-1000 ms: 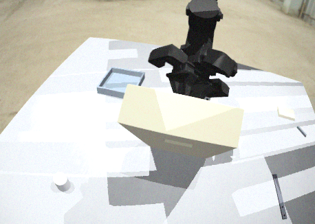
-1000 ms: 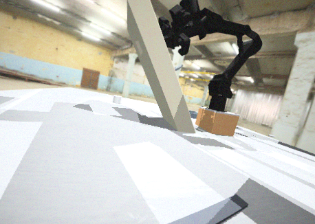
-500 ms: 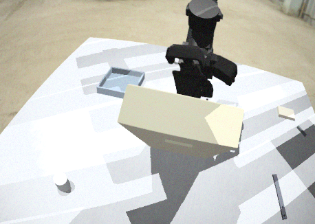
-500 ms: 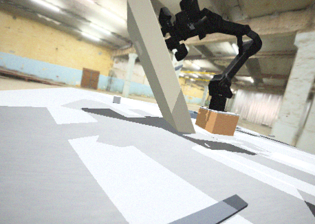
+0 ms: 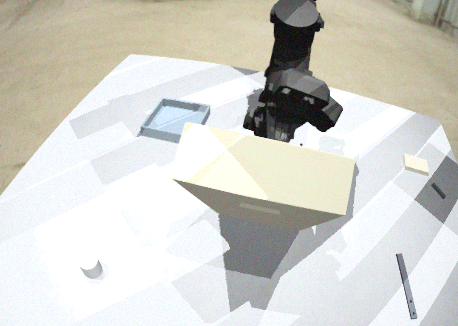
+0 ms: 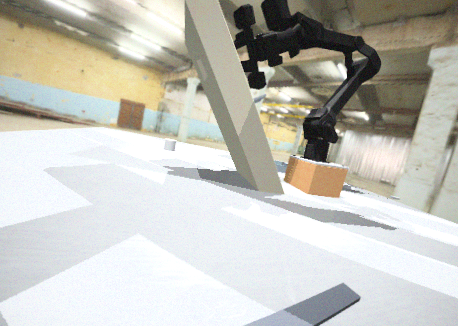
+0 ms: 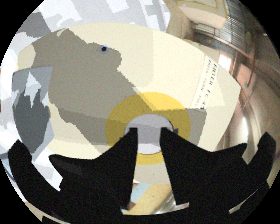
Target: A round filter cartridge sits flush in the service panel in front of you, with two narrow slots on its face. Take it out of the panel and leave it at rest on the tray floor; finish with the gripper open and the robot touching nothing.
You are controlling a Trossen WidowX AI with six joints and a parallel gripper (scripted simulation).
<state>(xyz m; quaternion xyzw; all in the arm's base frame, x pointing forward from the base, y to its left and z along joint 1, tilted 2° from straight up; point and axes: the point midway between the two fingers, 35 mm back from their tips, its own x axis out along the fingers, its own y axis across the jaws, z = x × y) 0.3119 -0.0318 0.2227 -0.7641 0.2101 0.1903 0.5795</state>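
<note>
The round filter cartridge lies 1 cm below my gripper tip and 1 cm ahead of it. The rest, counted from my gripper tip: blue-grey tray (43 cm behind, 27 cm below, 24 cm to the right); short dark bar (55 cm to the left, 30 cm behind, 28 cm below); cream block (49 cm to the left, 40 cm behind, 28 cm below).
</note>
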